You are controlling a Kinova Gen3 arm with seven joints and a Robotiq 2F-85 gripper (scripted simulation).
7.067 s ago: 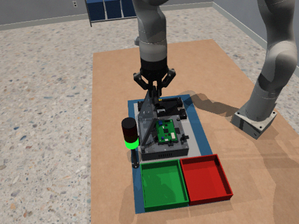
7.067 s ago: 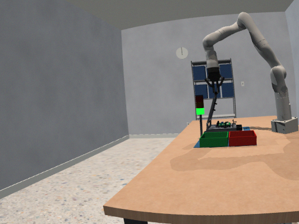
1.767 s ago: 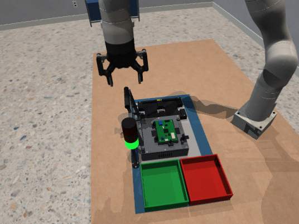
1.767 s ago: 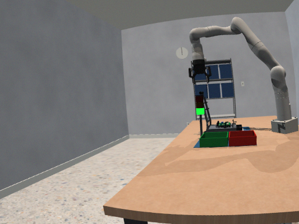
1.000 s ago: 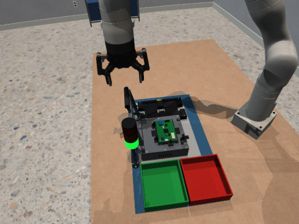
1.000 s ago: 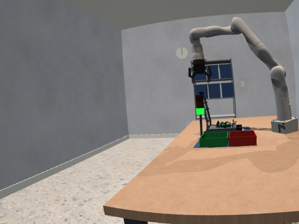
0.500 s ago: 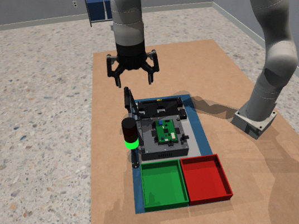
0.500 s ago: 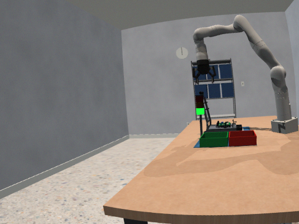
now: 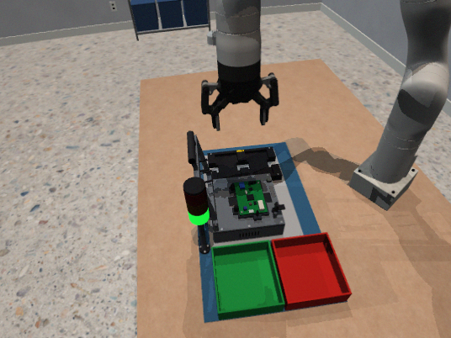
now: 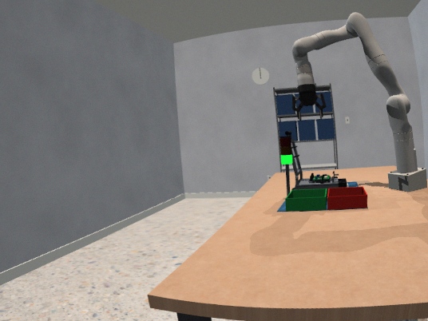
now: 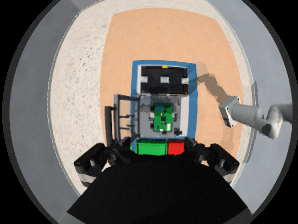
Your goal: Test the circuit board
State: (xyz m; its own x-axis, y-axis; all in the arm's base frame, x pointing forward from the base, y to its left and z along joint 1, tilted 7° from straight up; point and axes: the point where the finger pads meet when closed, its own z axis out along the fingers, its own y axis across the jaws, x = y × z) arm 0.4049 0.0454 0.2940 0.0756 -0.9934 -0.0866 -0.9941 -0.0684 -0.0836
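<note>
Right now my hand is 3 cm past the green circuit board, 1 cm to the left of it and 25 cm above it. The rest, counted from my hand: red bin (15 cm behind, 18 cm to the left, 31 cm below); then green bin (19 cm to the left, 31 cm below); then tester lid (9 cm ahead, 14 cm below).
</note>
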